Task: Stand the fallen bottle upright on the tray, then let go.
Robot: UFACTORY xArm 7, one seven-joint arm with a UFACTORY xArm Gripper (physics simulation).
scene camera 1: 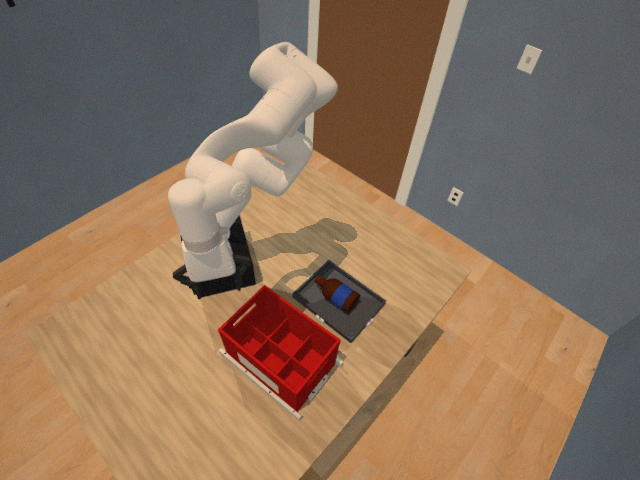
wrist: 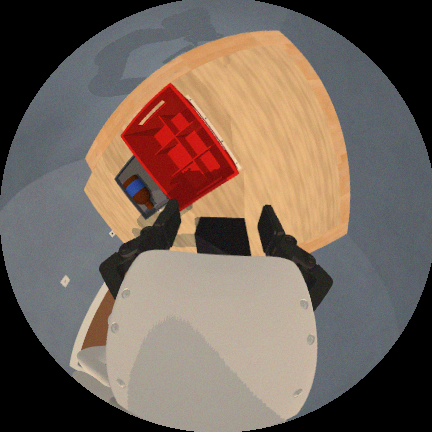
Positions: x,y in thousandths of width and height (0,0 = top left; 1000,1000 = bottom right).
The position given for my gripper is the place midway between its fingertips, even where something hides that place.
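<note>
My gripper (scene camera 1: 343,605) is there for me to see, and the wrist view shows my gripper (wrist: 508,492) as well.
</note>
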